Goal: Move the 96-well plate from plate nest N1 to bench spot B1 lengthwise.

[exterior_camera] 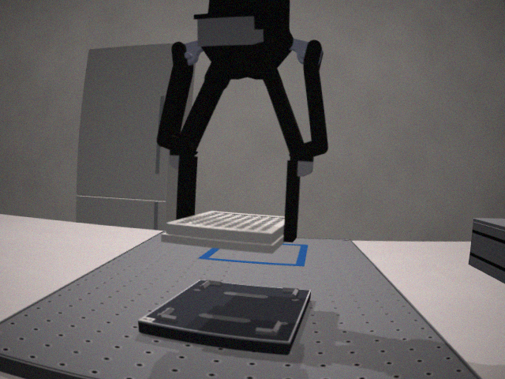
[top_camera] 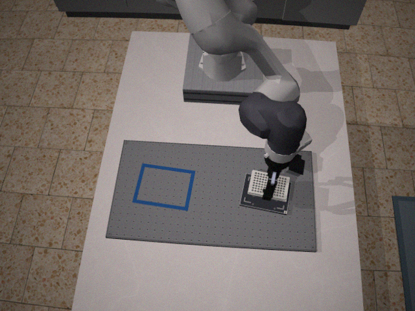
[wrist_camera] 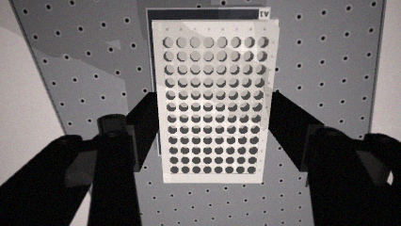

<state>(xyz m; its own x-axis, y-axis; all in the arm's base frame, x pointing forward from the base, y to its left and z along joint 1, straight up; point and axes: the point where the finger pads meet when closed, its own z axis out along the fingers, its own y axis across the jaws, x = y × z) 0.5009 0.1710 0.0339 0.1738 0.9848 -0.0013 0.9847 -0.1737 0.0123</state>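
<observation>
Right now the black plate nest is 100 mm below my hand. The rest, counted from my hand: white 96-well plate (20 mm below).
</observation>
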